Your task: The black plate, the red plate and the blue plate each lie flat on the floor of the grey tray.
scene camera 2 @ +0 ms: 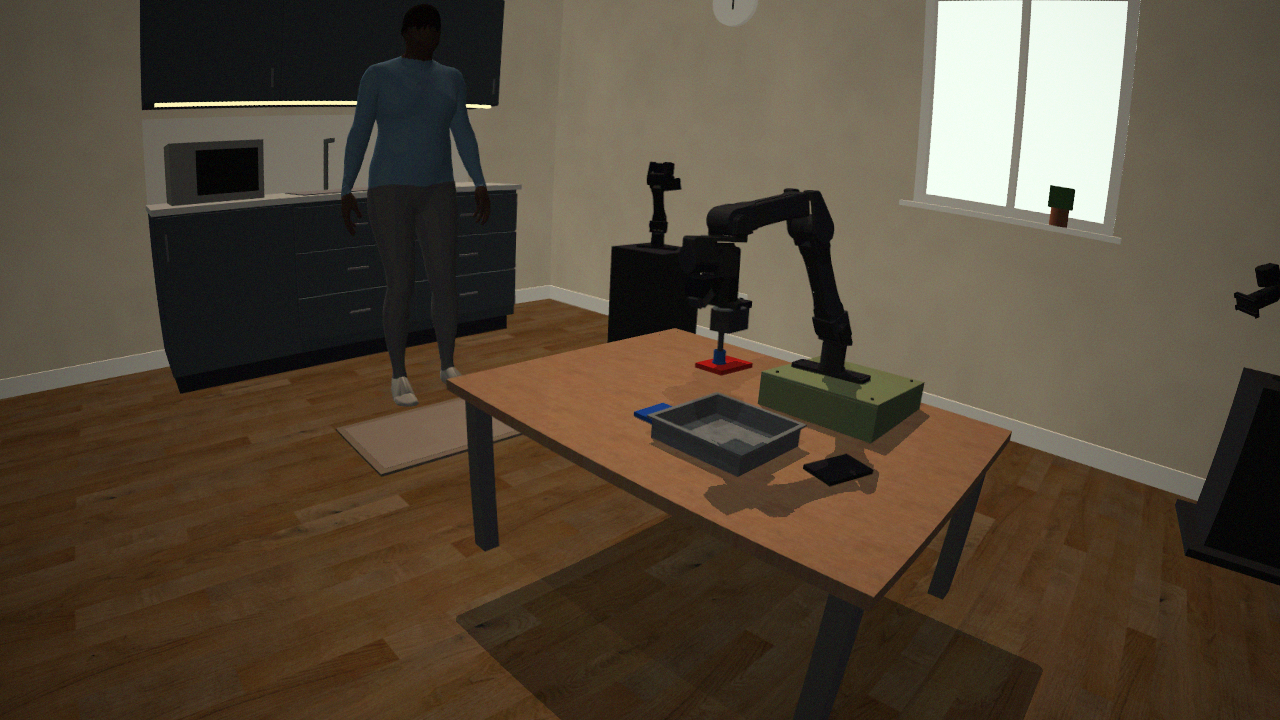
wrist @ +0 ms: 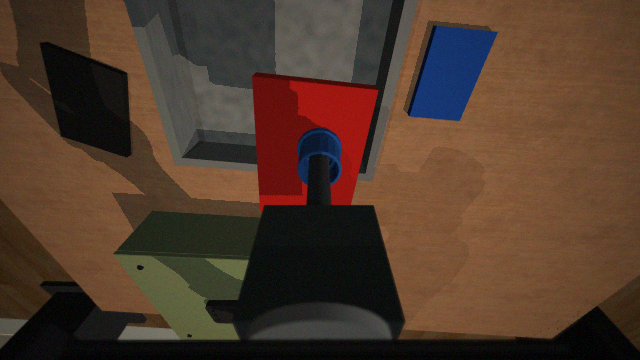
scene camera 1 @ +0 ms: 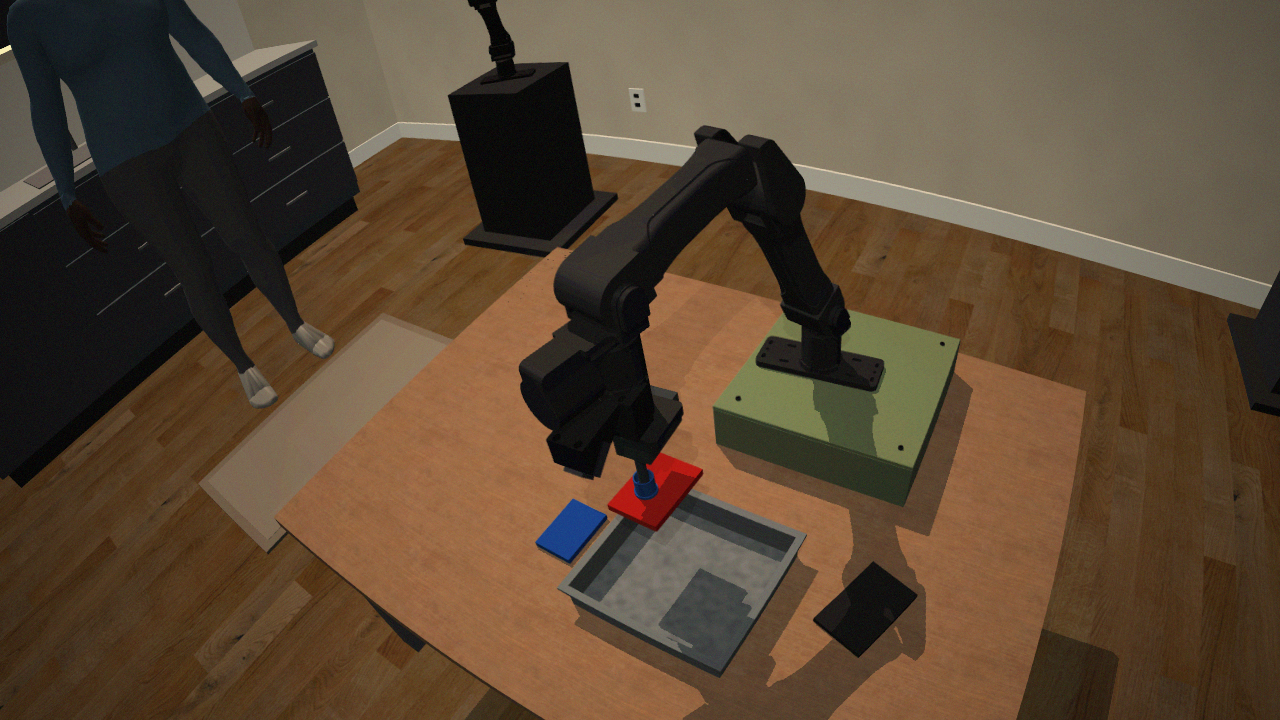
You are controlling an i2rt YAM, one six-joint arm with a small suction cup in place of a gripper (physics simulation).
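Where they show: hand, its tool point: [scene camera 2: 718, 367] [wrist: 319, 141] [scene camera 1: 648, 496]; arm's base, origin of its link: [scene camera 2: 830, 373] [scene camera 1: 820, 365].
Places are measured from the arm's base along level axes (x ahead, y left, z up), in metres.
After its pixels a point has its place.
Note:
My suction cup [scene camera 1: 644, 486] [scene camera 2: 719, 357] [wrist: 320, 156] @[y -0.107, x 0.364, z 0.067 m] is shut on the red plate [scene camera 1: 673, 490] @[y -0.077, x 0.352, z 0.078 m] [scene camera 2: 736, 364] @[y -0.076, x 0.346, z 0.078 m] [wrist: 335, 102] @[y -0.118, x 0.394, z 0.078 m] and holds it roughly level in the air, above the height of the tray's rim. In the wrist view the red plate overlaps a near corner of the grey tray [scene camera 1: 759, 611] @[y 0.063, x 0.418, z -0.029 m] [scene camera 2: 689, 445] @[y -0.077, x 0.491, z -0.058 m] [wrist: 156, 100] @[y 0.067, x 0.366, z -0.028 m]. No plate shows on the tray's visible floor. The blue plate [scene camera 1: 571, 530] @[y -0.244, x 0.378, z -0.068 m] [scene camera 2: 654, 411] @[y -0.252, x 0.383, z -0.068 m] [wrist: 452, 73] @[y -0.249, x 0.380, z -0.068 m] lies flat on the table close beside the tray. The black plate [scene camera 1: 865, 608] @[y 0.187, x 0.350, z -0.069 m] [scene camera 2: 837, 469] @[y 0.189, x 0.358, z -0.069 m] [wrist: 90, 100] @[y 0.180, x 0.356, z -0.069 m] lies flat on the table at the tray's other side.
The arm stands on a green block [scene camera 1: 823, 461] @[y 0.056, x 0.156, z -0.035 m] [scene camera 2: 819, 404] @[y 0.045, x 0.155, z -0.029 m] [wrist: 165, 295] @[y 0.164, x 0.051, z 0.006 m] behind the tray, on the wooden table [scene camera 1: 429, 537] @[y -0.449, x 0.483, z -0.078 m] [scene camera 2: 554, 394] @[y -0.498, x 0.459, z -0.078 m] [wrist: 550, 200] @[y -0.454, x 0.192, z -0.078 m]. A person [scene camera 1: 134, 80] [scene camera 2: 413, 125] stands beyond the table near the kitchen counter. The arm's shadow falls across the tray and the table.

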